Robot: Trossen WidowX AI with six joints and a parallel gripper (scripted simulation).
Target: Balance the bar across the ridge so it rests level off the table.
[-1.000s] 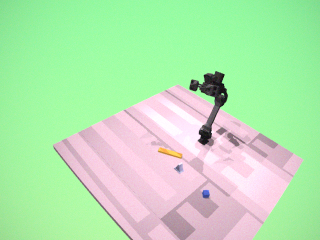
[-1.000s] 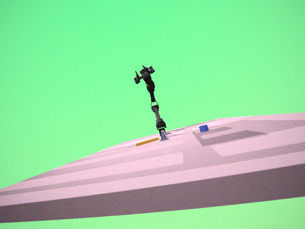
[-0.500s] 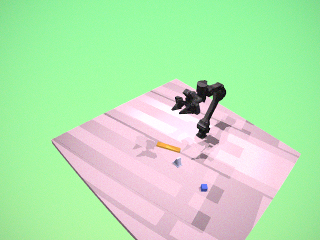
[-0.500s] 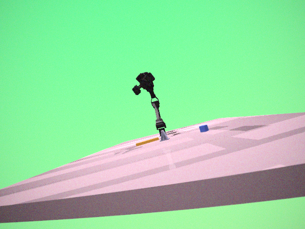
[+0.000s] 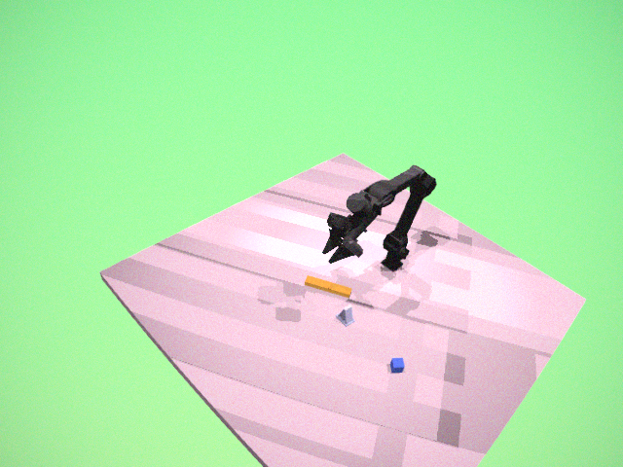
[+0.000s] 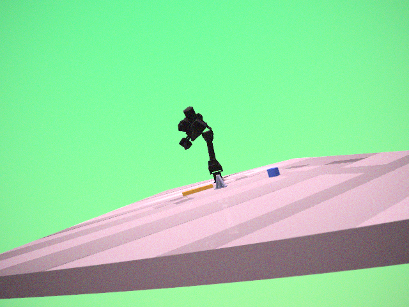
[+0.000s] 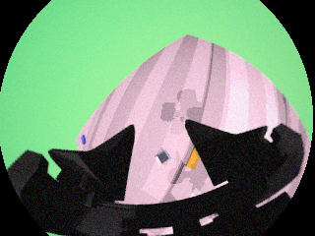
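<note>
Now: the orange bar 220 mm below my gripper tip, 90 mm behind it and 40 mm to the right of it. Round my gripper tip: small blue cube 330 mm to the left, 220 mm below, 10 mm behind.
</note>
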